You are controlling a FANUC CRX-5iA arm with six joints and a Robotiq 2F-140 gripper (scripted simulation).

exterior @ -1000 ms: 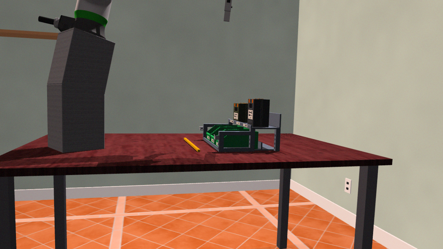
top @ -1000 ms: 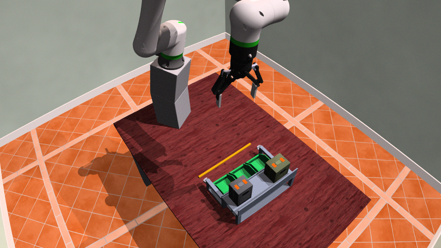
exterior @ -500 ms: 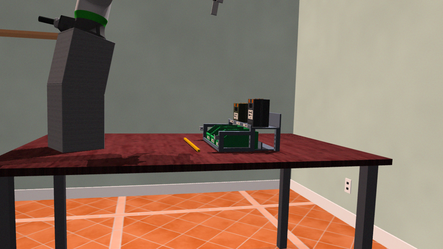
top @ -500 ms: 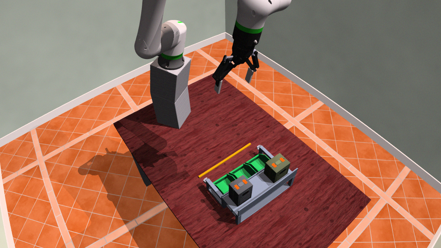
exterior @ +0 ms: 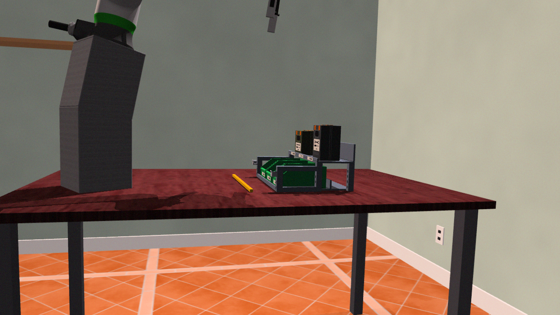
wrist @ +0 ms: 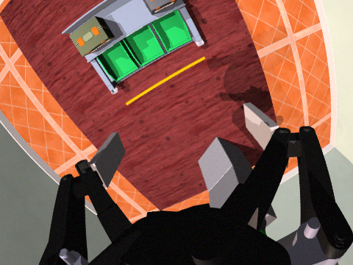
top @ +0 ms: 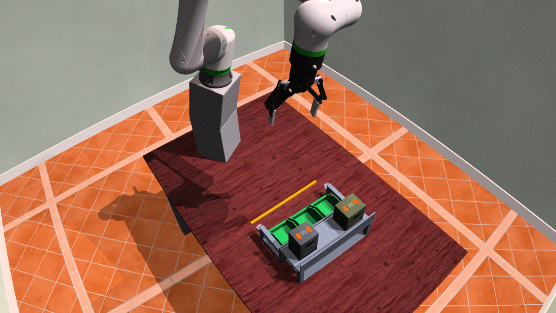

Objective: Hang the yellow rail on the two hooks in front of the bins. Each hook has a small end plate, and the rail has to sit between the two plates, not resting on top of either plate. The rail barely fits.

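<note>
Now: hand 57 cm above the yellow rail, 9 cm past it and 2 cm to the right of it.
</note>
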